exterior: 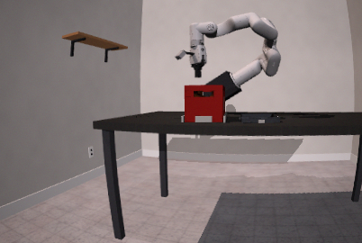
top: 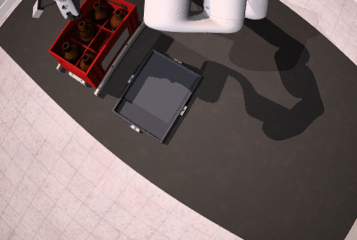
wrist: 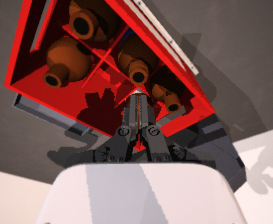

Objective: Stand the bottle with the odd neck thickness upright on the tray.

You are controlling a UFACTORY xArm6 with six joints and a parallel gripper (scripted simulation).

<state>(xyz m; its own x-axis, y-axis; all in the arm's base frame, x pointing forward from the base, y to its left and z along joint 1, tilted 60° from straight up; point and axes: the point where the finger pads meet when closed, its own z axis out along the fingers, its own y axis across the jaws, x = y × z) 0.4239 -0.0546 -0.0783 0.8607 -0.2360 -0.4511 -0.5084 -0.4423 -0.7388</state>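
Right now the red crate is 10 mm behind my hand, 40 mm to the left of it and 160 mm below it. From my hand the other things lie so: dark flat tray 30 mm behind, 330 mm to the left, 230 mm below.
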